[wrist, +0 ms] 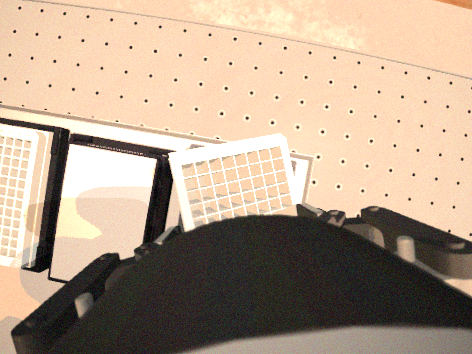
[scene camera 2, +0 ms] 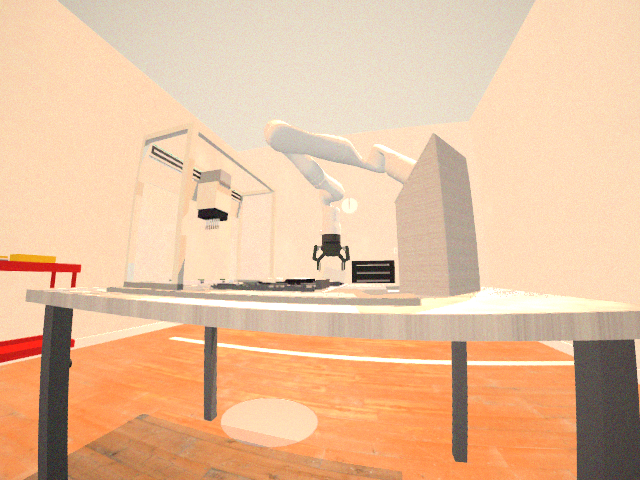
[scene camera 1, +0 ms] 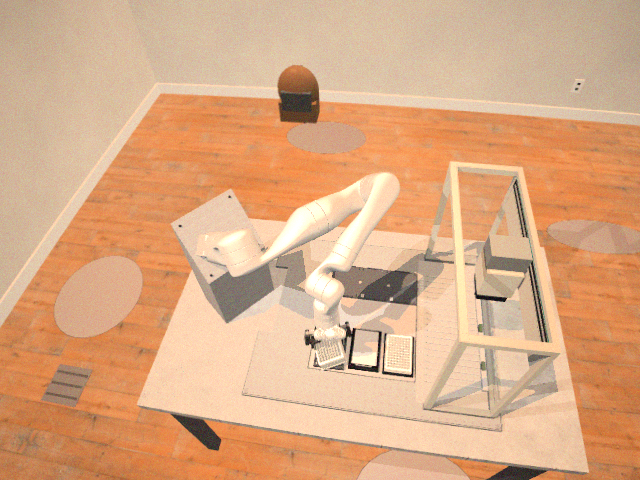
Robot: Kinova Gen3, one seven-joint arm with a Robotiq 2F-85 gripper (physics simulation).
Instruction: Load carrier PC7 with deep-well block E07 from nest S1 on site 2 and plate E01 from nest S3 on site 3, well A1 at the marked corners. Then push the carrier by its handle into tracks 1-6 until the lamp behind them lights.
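Places are measured from the arm's base along level axes (x right, y ahead, z up), in metres.
Pixels of known places: gripper, fingertip midpoint: [scene camera 1: 328, 344]; arm's base at its link origin: [scene camera 2: 434, 186].
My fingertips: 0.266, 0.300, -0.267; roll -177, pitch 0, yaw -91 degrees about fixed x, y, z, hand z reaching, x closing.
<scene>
Ahead of a thing's pixels: the offset from my fingertips to its top centre, as dx, dy, dz. "spot": to the spot under its first point. Level surfaces: height alone.
My gripper [scene camera 1: 328, 342] [scene camera 2: 330, 264] is open and empty. It points down and hangs just above the white deep-well block @(-0.001, -0.001, +0.021) [scene camera 1: 330, 354] [wrist: 232, 177], which sits in the leftmost nest, turned a little askew to the nest's frame. The wrist view shows the gripper's dark body covering the block's near edge. The middle nest @(spot: +0.030, +0.115, -0.026) [scene camera 1: 365, 349] [wrist: 102, 205] is a black frame with a bare white floor. The right nest holds a flat white well plate @(+0.063, +0.218, -0.027) [scene camera 1: 398, 354] [wrist: 11, 194]. A dark grey panel with pale dots @(-0.219, +0.213, -0.023) [scene camera 1: 385, 287], perhaps the carrier, lies on the deck behind the nests.
The perforated deck plate @(dz -0.053) [scene camera 1: 289, 382] [wrist: 266, 76] lies on the table. A tall cream frame @(spot: -0.244, +0.537, +0.424) [scene camera 1: 486, 169] [scene camera 2: 165, 135] with a pipetting head [scene camera 1: 506, 260] [scene camera 2: 213, 196] stands at the right. The arm's grey base block [scene camera 1: 227, 294] [scene camera 2: 436, 227] stands at the left. A black slotted box [scene camera 2: 372, 270] stands behind the gripper.
</scene>
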